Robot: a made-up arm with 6 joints.
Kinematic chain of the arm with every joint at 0, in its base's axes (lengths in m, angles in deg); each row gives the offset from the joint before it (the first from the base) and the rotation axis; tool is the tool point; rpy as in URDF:
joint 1: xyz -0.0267 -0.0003 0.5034 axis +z
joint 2: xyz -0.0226 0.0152 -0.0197 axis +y
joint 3: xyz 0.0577 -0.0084 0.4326 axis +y
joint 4: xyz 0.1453 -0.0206 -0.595 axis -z
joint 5: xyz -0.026 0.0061 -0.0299 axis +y
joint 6: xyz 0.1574 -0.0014 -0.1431 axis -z
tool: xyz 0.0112 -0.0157 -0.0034 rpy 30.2 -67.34 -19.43
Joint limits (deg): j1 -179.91..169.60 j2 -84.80..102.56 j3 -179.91..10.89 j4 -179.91..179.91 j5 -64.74..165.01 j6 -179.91..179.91
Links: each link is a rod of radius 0.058 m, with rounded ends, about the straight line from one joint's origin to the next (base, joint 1, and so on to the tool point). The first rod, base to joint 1, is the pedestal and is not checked.
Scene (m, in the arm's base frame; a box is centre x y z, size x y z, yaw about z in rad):
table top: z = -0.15
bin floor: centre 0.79 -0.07 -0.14 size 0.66 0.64 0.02 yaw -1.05
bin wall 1: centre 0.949 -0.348 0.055 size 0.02 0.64 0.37 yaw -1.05
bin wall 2: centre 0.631 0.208 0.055 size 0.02 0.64 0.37 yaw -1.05
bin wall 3: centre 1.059 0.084 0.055 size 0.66 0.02 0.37 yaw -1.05
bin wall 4: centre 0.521 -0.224 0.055 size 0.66 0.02 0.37 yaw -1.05
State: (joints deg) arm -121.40 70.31 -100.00 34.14 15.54 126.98
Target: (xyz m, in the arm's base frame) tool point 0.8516 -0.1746 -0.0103
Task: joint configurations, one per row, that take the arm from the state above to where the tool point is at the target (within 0.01 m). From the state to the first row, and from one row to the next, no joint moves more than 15 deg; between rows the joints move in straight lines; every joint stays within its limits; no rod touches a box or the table.
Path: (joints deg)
1: -107.54 64.34 -96.07 33.86 17.92 127.12
2: -93.67 58.36 -92.15 33.57 20.30 127.26
3: -79.81 52.39 -88.22 33.29 22.68 127.41
4: -65.94 46.42 -84.30 33.00 25.05 127.55
5: -52.08 40.45 -80.37 32.72 27.43 127.69
6: -38.22 34.47 -76.45 32.43 29.81 127.83
7: -24.35 28.50 -72.52 32.15 32.19 127.97
8: -10.49 22.53 -68.59 31.87 34.57 128.12
9: -10.34 35.00 -74.59 31.90 33.28 128.29
10: -10.19 47.46 -80.58 31.94 31.99 128.46
11: -10.04 59.93 -86.57 31.97 30.70 128.63

